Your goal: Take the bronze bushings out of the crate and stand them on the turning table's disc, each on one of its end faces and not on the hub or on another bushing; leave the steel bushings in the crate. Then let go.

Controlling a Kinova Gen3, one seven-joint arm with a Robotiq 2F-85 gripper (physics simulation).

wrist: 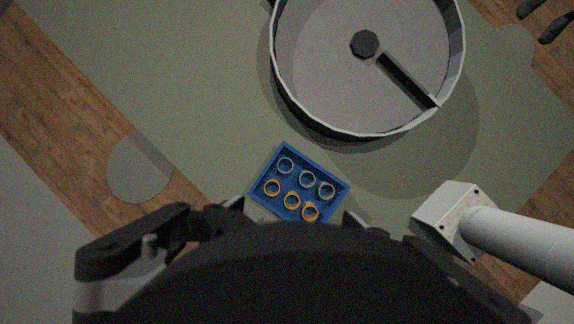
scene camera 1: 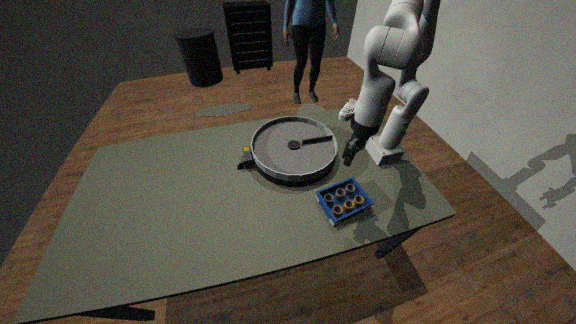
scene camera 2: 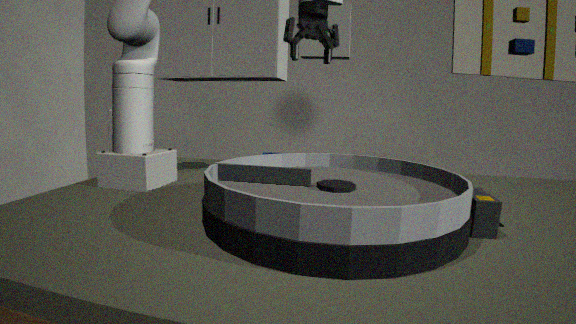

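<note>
Three bronze bushings, the left, middle and right, stand in a row in the blue crate. Beside them is a row of three steel bushings. The turning table's disc bears no bushing; its dark hub is at the centre. My gripper is open and empty, high above the table. In the wrist view the crate shows between the fingertips, well below.
A raised rim surrounds the disc. A dark bar runs from near the hub to the rim. A grey box with a yellow label adjoins the turning table. A person stands beyond the table.
</note>
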